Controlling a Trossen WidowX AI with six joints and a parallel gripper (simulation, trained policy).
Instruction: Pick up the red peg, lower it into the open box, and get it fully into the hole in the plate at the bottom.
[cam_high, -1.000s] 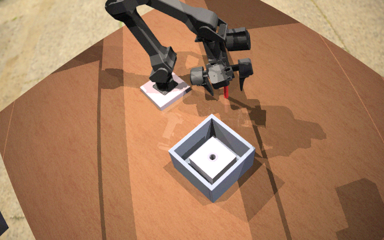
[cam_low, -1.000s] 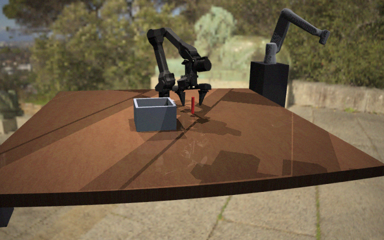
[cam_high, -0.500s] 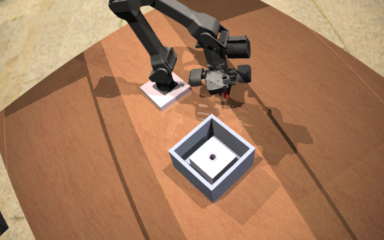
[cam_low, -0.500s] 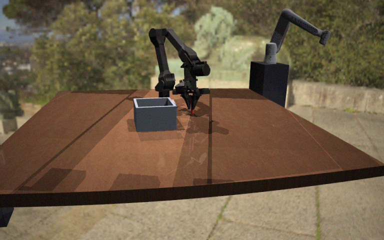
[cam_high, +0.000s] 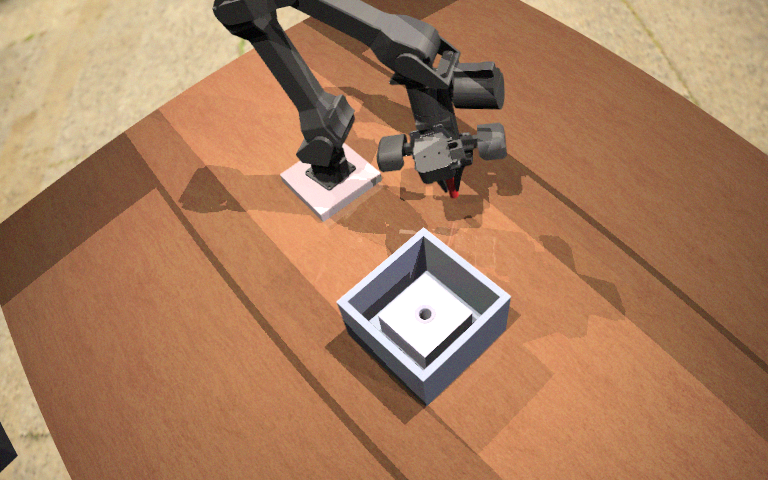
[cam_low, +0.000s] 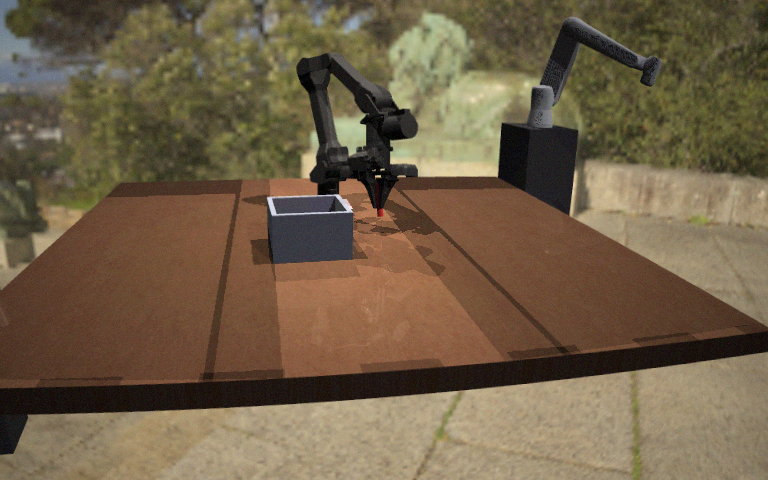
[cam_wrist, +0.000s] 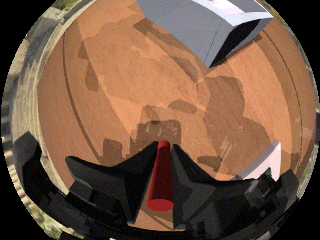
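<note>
The grey box is 110 mm ahead of my gripper tip, 190 mm to the right of it and 30 mm below it. From my gripper tip the other things lie so: red peg (10 mm behind, 10 mm to the left, 20 mm above).
</note>
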